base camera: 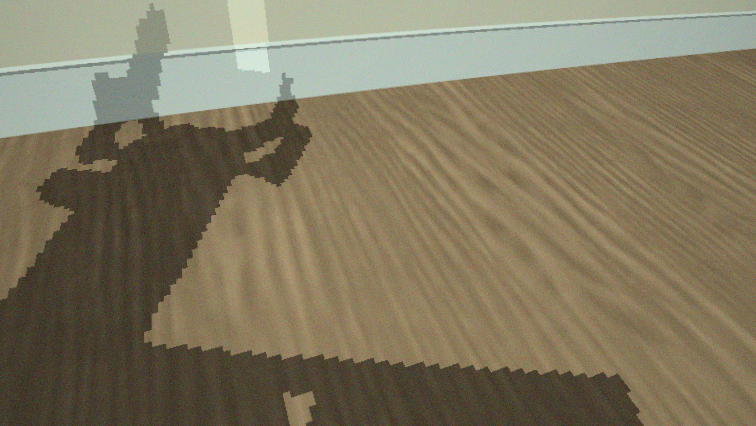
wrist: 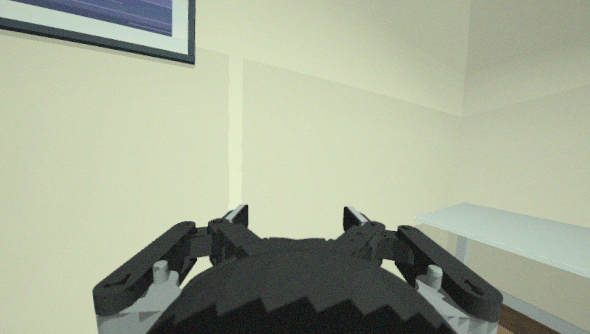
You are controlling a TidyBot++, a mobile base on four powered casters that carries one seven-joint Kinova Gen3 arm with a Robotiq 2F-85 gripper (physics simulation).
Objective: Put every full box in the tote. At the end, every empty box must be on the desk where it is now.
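Observation:
My gripper (wrist: 295, 216) is open, with its two fingertips wide apart and the pale wall behind the gap between them. A white desk (wrist: 525, 232) shows in part at the right of the wrist view, beyond and to the right of the gripper. No box shows on the visible part of its top. The full boxes, the empty boxes and the tote do not show in either view.
A cream wall (wrist: 320, 150) with a dark-framed picture (wrist: 191, 35) stands ahead. In the base camera view a pale baseboard (base camera: 423, 60) runs along the far edge of the wooden floor (base camera: 423, 238). The robot's shadow falls on the floor and baseboard at the left.

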